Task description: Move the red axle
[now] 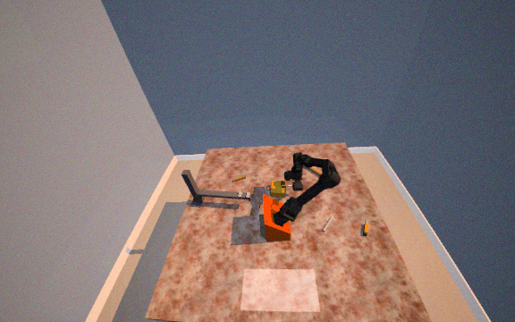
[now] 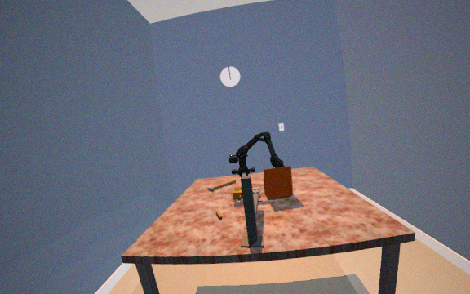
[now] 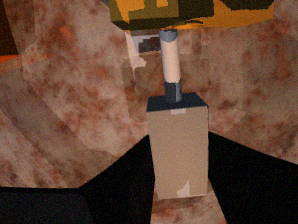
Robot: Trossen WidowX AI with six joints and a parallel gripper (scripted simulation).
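Now: the yellow beam 4 cm ahead of my gripper tip, 11 cm to the left of it and 5 cm below it. Also, from my gripper tip: grey rod 26 cm behind, 14 cm to the right, 7 cm below.
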